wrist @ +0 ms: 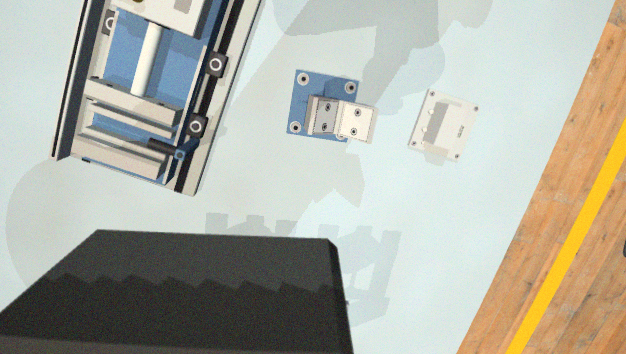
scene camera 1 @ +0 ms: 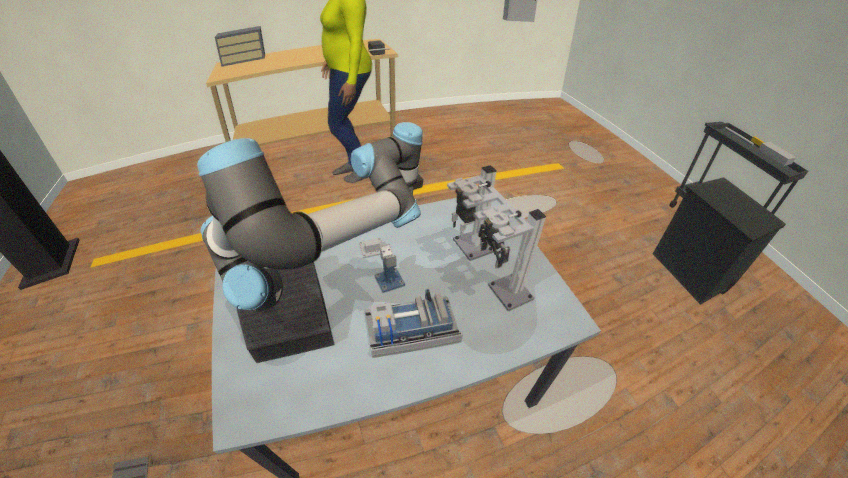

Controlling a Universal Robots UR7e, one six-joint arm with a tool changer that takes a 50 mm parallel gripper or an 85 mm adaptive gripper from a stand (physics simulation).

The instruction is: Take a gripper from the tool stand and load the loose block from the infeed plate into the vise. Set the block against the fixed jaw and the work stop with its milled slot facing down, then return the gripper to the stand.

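Places are measured from the arm's base along level axes (x ahead, y left, z up), in millimetres.
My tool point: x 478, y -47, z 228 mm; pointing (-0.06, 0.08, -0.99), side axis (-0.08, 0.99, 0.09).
Note:
For each thing: its top centre in the pictures, then the offset to it from my tool point. "*": a spot on its surface instead.
- infeed plate, surface spot: (wrist: pixel 467 117) * dz -439, dx -39, dy +298 mm
- greyish shape, middle of its top: (wrist: pixel 450 127) (scene camera 1: pixel 371 242) dz -400, dx -24, dy +251 mm
- vise, middle of its top: (wrist: pixel 131 73) (scene camera 1: pixel 411 310) dz -348, dx -45, dy -156 mm
- dark work stop, middle of its top: (wrist: pixel 161 148) (scene camera 1: pixel 429 295) dz -351, dx +36, dy -124 mm
- blue base, surface spot: (wrist: pixel 300 102) (scene camera 1: pixel 392 284) * dz -433, dx -29, dy +38 mm
The adaptive gripper (scene camera 1: pixel 502 257) and the parallel gripper (scene camera 1: pixel 454 223) hang in the tool stand (scene camera 1: pixel 524 252). The arm's wrist, behind the stand, shows no gripper fitted; finger openings are too small to judge. The infeed plate (scene camera 1: pixel 363 254) (wrist: pixel 467 117) lies beyond the post stand. A greyish shape (wrist: pixel 438 125) on it seems to be the loose block, but its outline and slot are unclear. The vise (scene camera 1: pixel 409 323) (wrist: pixel 125 55) shows a gap between its jaws, with nothing clamped. A dark work stop (scene camera 1: pixel 428 296) (wrist: pixel 165 145) reaches in beside the gap.
A post stand with a blue base (scene camera 1: pixel 390 281) (wrist: pixel 300 102) and angled pale head stands between vise and infeed plate. A dark tool body (wrist: pixel 200 285) fills the lower wrist view. A person (scene camera 1: pixel 344 41) stands behind the table. A black cabinet (scene camera 1: pixel 706 237) is at the right.

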